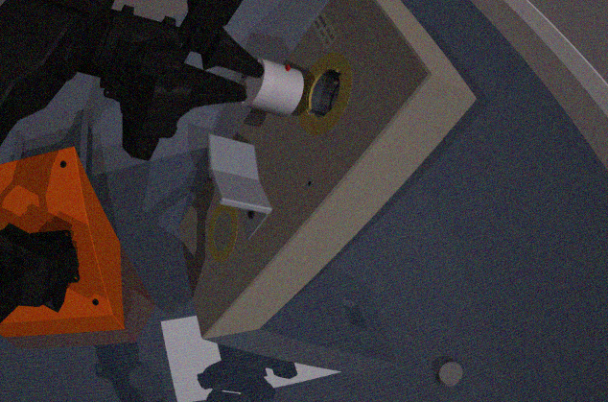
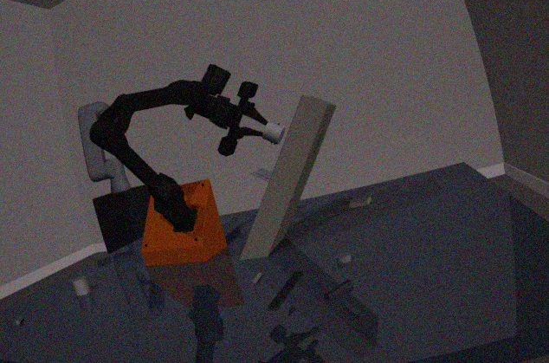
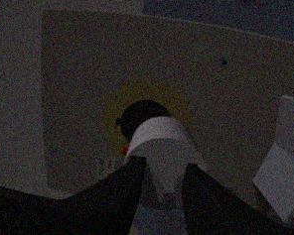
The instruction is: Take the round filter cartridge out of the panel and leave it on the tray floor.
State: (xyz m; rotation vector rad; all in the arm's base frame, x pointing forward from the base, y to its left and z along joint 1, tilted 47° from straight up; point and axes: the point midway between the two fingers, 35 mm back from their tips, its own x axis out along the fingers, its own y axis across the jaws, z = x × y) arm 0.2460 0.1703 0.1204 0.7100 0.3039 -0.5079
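Right now my gripper tip is 1 cm short of the round grey filter cartridge and 1 cm above it. Round my gripper tip: tan service panel 2 cm ahead, 11 cm below.
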